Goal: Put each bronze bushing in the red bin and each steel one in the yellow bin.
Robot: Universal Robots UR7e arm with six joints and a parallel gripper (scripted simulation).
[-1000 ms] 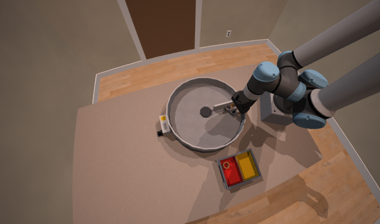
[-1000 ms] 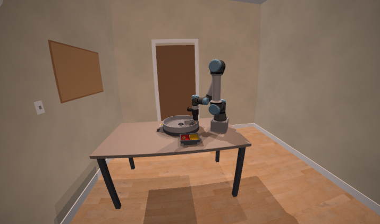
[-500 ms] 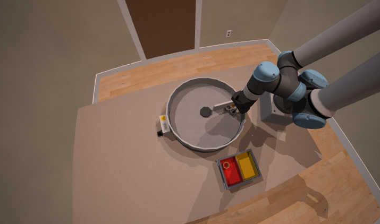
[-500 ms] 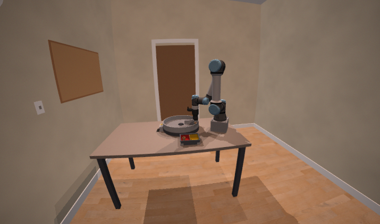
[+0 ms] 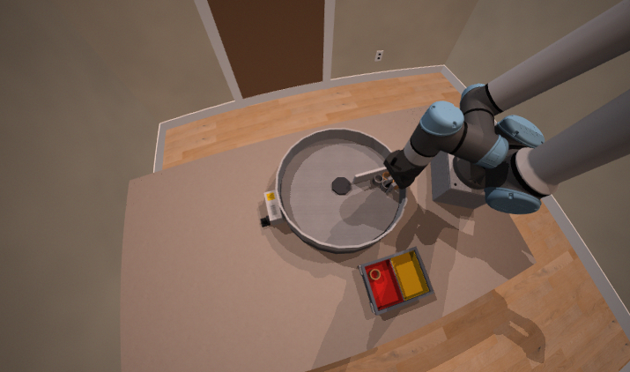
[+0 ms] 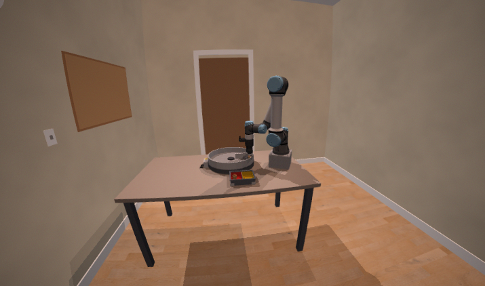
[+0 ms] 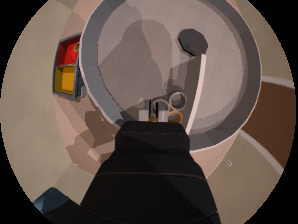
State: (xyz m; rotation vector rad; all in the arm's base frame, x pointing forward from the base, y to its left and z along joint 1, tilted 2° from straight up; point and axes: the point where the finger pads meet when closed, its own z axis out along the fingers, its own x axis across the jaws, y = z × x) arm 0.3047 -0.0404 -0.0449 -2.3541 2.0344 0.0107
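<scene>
The red bin is 8 cm ahead of my hand, 28 cm to the left of it and 5 cm below it. Also, from my hand: turntable 14 cm ahead, 6 cm to the right, 3 cm below.
</scene>
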